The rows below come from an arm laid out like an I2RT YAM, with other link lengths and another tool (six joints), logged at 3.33 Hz.
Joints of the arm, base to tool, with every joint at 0 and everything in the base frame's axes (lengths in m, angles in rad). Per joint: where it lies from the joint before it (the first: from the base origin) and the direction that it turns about. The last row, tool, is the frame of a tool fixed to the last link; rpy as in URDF.
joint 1: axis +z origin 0 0 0.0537
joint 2: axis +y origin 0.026 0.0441 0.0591
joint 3: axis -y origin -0.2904 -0.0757 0
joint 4: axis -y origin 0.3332 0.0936 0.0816
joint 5: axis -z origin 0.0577 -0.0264 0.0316
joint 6: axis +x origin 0.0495 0 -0.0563
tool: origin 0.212 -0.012 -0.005 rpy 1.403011 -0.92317 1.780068
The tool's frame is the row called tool.
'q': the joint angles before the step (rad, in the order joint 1, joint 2, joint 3, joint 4, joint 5, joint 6). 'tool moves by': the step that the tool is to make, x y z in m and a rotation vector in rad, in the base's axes. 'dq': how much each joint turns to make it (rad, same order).
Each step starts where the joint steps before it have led.
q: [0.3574 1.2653 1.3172 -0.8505 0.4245 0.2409]
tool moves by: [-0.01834 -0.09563 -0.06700 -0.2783 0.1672 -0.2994]
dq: [-0.0414 0.1563 -0.0674 -0.0887 0.3180 0.1085]
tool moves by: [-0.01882 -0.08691 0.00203 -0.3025 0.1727 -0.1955]
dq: [-0.0939 0.1731 0.0505 -0.1483 0.2647 0.0295]
